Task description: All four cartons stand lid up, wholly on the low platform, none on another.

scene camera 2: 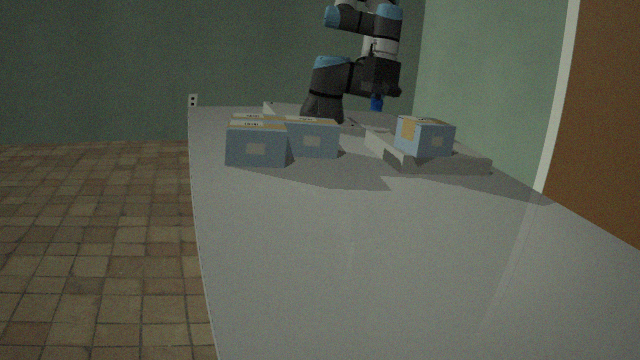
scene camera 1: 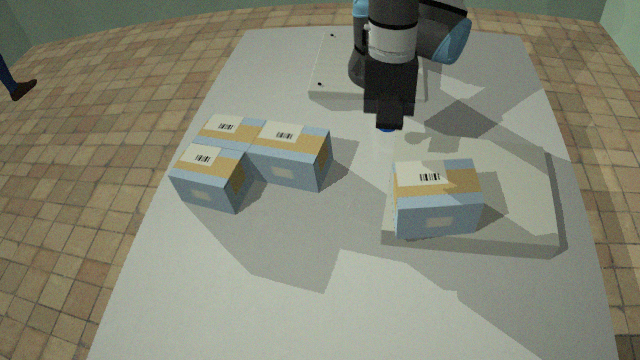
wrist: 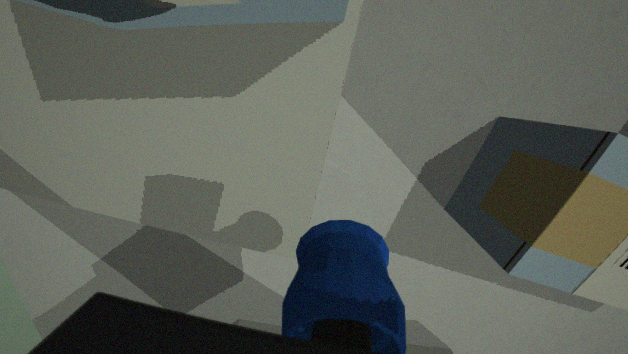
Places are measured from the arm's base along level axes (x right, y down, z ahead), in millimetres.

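Pixels of known places: hand, its tool point: (scene camera 2: 375,110) (wrist: 342,258).
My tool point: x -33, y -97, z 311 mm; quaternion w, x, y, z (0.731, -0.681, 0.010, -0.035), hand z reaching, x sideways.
Note:
For each thing: its top centre in the pictures, then the offset to it from my tool point. Level surfaces: height alone.
- carton, centre of its top: (scene camera 1: 438,182) (scene camera 2: 428,120) dx -86, dy -11, dz +134 mm
- low platform, centre of its top: (wrist: 93,57) (scene camera 1: 474,183) (scene camera 2: 431,144) dx -168, dy +73, dz +62 mm
- table, height of its surface: dy +121 mm
One carton (scene camera 1: 440,217) (scene camera 2: 436,141) (wrist: 270,14) stands lid up on the low platform (scene camera 1: 530,220) (scene camera 2: 465,167) (wrist: 175,135), turned slightly; its near left corner appears to poke a little past the platform's front edge. Three cartons stand lid up on the table, left of the platform, close together: one at the back left (scene camera 1: 218,131), one at the back right (scene camera 1: 290,144) (scene camera 2: 315,141) (wrist: 565,210) and one in front (scene camera 1: 207,172) (scene camera 2: 256,147). My gripper (scene camera 1: 386,130) (scene camera 2: 376,106) (wrist: 342,232), a blue suction cup, is open and hangs free above and behind the platform's left part, with nothing on it.
The arm's pale base plate (scene camera 1: 325,92) lies at the back of the table (scene camera 1: 280,315) (scene camera 2: 350,280). Stretches of table lie between the three cartons and the platform. A green wall (scene camera 2: 475,75) rises beyond the platform's right side in the second scene view.

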